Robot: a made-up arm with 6 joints. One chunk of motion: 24 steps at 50 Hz.
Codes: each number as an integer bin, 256 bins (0 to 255) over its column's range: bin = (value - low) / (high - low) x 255, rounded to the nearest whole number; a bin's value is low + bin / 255 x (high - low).
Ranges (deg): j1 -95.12..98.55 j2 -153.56..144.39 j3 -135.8..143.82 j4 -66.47..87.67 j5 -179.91..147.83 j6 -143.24..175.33
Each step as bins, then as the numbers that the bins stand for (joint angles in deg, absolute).
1 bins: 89 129 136 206 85 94
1 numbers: -27.53 -2.83 13.33 58.05 -70.66 -25.81
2 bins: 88 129 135 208 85 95
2 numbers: -28.28 -2.83 12.23 59.26 -70.66 -24.56
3 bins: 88 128 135 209 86 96
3 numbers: -28.28 -4.00 12.23 59.86 -69.38 -23.31
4 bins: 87 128 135 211 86 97
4 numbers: -29.04 -4.00 12.23 61.07 -69.38 -22.06
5 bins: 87 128 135 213 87 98
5 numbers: -29.04 -4.00 12.23 62.28 -68.09 -20.81
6 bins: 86 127 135 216 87 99
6 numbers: -29.80 -5.17 12.23 64.10 -68.09 -19.56
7 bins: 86 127 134 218 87 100
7 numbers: -29.80 -5.17 11.14 65.30 -68.09 -18.31
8 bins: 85 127 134 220 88 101
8 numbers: -30.56 -5.17 11.14 66.51 -66.81 -17.06
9 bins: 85 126 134 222 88 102
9 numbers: -30.56 -6.34 11.14 67.72 -66.81 -15.81
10 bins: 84 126 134 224 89 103
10 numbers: -31.32 -6.34 11.14 68.93 -65.52 -14.56
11 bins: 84 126 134 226 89 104
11 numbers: -31.32 -6.34 11.14 70.14 -65.52 -13.31
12 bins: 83 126 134 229 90 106
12 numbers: -32.08 -6.34 11.14 71.95 -64.24 -10.81
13 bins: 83 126 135 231 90 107
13 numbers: -32.08 -6.34 12.23 73.16 -64.24 -9.57
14 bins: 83 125 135 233 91 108
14 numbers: -32.08 -7.51 12.23 74.37 -62.95 -8.32
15 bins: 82 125 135 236 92 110
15 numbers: -32.84 -7.51 12.23 76.19 -61.67 -5.82
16 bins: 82 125 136 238 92 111
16 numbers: -32.84 -7.51 13.33 77.39 -61.67 -4.57
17 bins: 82 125 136 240 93 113
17 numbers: -32.84 -7.51 13.33 78.60 -60.38 -2.07
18 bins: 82 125 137 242 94 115
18 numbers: -32.84 -7.51 14.43 79.81 -59.10 0.43
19 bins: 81 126 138 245 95 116
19 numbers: -33.60 -6.34 15.52 81.63 -57.81 1.68
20 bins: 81 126 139 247 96 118
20 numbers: -33.60 -6.34 16.62 82.83 -56.53 4.18
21 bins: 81 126 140 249 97 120
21 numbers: -33.60 -6.34 17.72 84.04 -55.24 6.68
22 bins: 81 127 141 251 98 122
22 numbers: -33.60 -5.17 18.81 85.25 -53.96 9.17
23 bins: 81 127 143 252 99 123
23 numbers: -33.60 -5.17 21.01 85.86 -52.67 10.42
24 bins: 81 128 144 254 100 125
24 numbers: -33.60 -4.00 22.10 87.07 -51.38 12.92
